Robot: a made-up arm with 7 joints. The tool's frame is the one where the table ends. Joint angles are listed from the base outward.
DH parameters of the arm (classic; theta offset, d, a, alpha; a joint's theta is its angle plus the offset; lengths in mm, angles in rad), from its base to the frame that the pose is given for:
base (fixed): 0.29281 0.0 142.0 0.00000
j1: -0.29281 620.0 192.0 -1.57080
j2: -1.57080 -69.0 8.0 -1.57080
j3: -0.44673 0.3 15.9 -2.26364
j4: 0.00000 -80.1 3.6 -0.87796
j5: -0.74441 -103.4 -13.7 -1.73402
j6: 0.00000 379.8 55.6 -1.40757
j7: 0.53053 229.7 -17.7 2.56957
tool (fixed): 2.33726 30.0 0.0 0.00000
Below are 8 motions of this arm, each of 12 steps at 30 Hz.
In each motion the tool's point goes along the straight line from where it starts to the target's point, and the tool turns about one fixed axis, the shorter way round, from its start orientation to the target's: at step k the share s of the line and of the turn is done. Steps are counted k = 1, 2, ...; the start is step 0. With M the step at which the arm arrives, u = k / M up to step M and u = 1 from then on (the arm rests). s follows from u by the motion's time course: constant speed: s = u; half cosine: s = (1 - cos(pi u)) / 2; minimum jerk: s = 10 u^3 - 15 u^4 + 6 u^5.
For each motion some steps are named. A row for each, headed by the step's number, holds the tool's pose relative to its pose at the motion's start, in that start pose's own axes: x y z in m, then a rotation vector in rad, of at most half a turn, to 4 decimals.
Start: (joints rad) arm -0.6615 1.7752 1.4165 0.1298 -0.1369 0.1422 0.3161
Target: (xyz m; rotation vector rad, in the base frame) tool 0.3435 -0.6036 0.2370 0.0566 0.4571 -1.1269
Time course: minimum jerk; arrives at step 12
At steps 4, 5, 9, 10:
4: -0.0068 -0.0308 0.0378 -0.1063 -0.0361 -0.0578
5: -0.0112 -0.0508 0.0625 -0.1756 -0.0597 -0.0955
9: -0.0290 -0.1314 0.1615 -0.4541 -0.1543 -0.2470
10: -0.0312 -0.1413 0.1738 -0.4886 -0.1660 -0.2657

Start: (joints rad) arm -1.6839 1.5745 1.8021 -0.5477 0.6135 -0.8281 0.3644
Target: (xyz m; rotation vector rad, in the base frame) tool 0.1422 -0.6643 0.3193 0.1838 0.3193 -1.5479
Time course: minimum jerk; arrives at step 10
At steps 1, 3, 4, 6, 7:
1: -0.0005 0.0027 0.0009 -0.0019 -0.0015 0.0033
3: -0.0104 0.0509 0.0173 -0.0357 -0.0289 0.0634
4: -0.0203 0.0990 0.0336 -0.0694 -0.0563 0.1234
6: -0.0437 0.2130 0.0724 -0.1492 -0.1212 0.2654
7: -0.0535 0.2611 0.0887 -0.1830 -0.1486 0.3255

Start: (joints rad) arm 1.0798 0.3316 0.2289 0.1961 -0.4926 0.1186 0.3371
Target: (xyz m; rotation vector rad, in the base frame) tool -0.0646 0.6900 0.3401 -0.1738 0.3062 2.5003
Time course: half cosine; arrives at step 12
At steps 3, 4, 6, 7, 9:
3: -0.0408 0.0643 -0.0456 0.0952 0.1184 0.0972
4: -0.0697 0.1098 -0.0778 0.1625 0.2021 0.1660
6: -0.1394 0.2195 -0.1555 0.3251 0.4042 0.3319
7: -0.1755 0.2764 -0.1958 0.4092 0.5088 0.4178
9: -0.2380 0.3748 -0.2655 0.5550 0.6899 0.5666

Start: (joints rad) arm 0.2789 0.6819 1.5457 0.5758 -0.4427 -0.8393 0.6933
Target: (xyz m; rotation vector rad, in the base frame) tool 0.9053 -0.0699 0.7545 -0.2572 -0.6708 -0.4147
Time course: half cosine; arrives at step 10
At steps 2, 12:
2: -0.0147 0.0125 -0.0132 -0.0145 0.0227 0.0418
12: -0.1539 0.1311 -0.1384 -0.1522 0.2382 0.4377

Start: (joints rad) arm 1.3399 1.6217 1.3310 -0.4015 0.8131 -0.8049 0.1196
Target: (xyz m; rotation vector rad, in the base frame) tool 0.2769 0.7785 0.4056 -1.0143 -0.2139 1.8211
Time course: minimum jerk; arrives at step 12
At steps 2, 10, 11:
2: -0.0012 -0.0045 0.0063 -0.0187 0.0044 -0.0052
10: -0.0323 -0.1212 0.1712 -0.5085 0.1196 -0.1424
11: -0.0333 -0.1250 0.1766 -0.5245 0.1233 -0.1469

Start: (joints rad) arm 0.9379 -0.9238 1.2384 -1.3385 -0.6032 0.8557 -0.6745
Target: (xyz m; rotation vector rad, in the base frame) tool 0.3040 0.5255 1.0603 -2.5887 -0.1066 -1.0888
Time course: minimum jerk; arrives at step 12
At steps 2, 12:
2: -0.0046 -0.0003 -0.0029 0.0140 -0.0199 -0.0157
12: -0.1293 -0.0085 -0.0819 0.3945 -0.5608 -0.4432

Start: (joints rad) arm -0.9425 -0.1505 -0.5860 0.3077 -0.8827 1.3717 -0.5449
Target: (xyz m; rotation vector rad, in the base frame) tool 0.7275 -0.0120 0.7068 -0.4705 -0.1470 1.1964
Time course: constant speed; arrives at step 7
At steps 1, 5, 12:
1: -0.0066 -0.0003 0.0133 -0.0192 -0.0088 -0.0281
5: -0.0329 -0.0015 0.0667 -0.0962 -0.0439 -0.1407
12: -0.0461 -0.0021 0.0934 -0.1346 -0.0614 -0.1970

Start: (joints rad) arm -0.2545 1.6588 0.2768 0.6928 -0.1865 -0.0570 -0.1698
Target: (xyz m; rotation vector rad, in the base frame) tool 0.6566 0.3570 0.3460 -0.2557 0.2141 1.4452
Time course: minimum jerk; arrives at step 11
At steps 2, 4, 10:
2: 0.0012 0.0026 -0.0007 -0.0001 0.0016 0.0054
4: 0.0067 0.0151 -0.0042 -0.0007 0.0093 0.0309
10: 0.0259 0.0584 -0.0164 -0.0026 0.0359 0.1196

